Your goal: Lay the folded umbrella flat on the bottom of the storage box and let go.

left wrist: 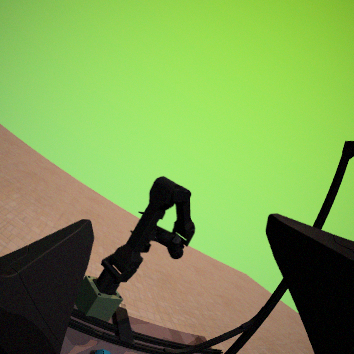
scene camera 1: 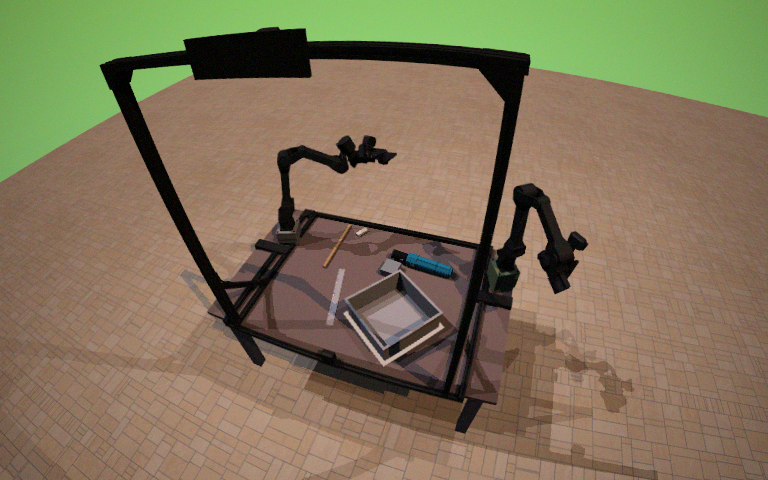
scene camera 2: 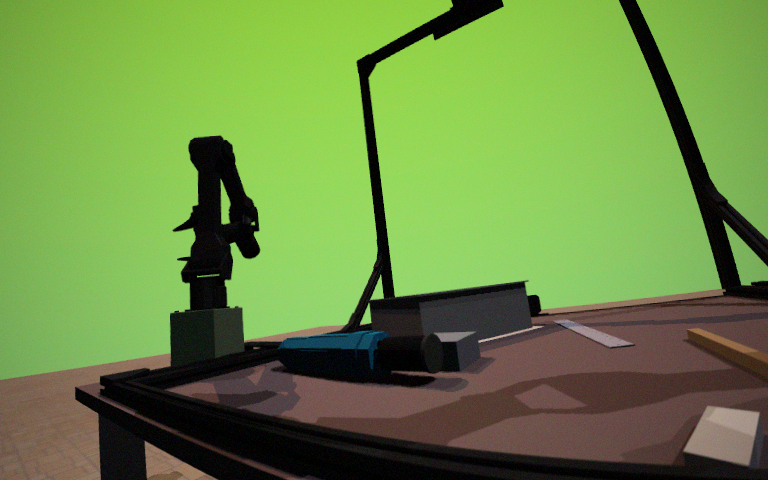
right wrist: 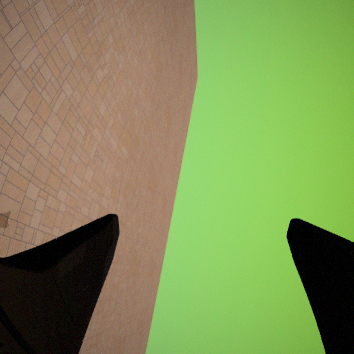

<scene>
storage box: scene camera 1; scene camera 2; not seen in the left wrist view (out of frame); not seen in the right wrist view (out of frame)
same spot on storage box: (scene camera 2: 494, 310) = (scene camera 1: 368, 296)
</scene>
